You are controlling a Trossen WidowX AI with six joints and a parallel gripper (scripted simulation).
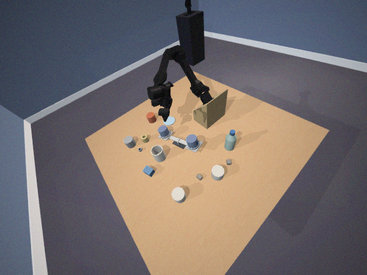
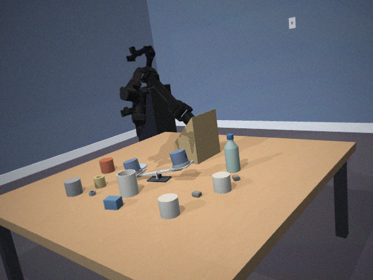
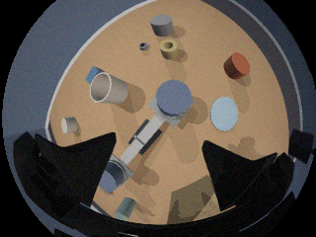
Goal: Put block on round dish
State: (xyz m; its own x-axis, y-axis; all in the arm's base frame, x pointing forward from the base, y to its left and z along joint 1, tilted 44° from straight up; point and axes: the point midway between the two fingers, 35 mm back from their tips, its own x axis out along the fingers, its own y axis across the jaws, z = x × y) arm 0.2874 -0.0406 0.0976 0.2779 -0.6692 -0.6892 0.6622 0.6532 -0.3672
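Now: gripper tip 16 cm above the grey block, 4 cm short of it and 3 cm to the left of it. Also, from my gripper tip: blue cup (23 cm to the left, 9 cm below, 3 cm behind); then round pale-blue dish (20 cm below, 14 cm to the right, 8 cm behind); then white cup (17 cm ahead, 16 cm below, 8 cm to the left).
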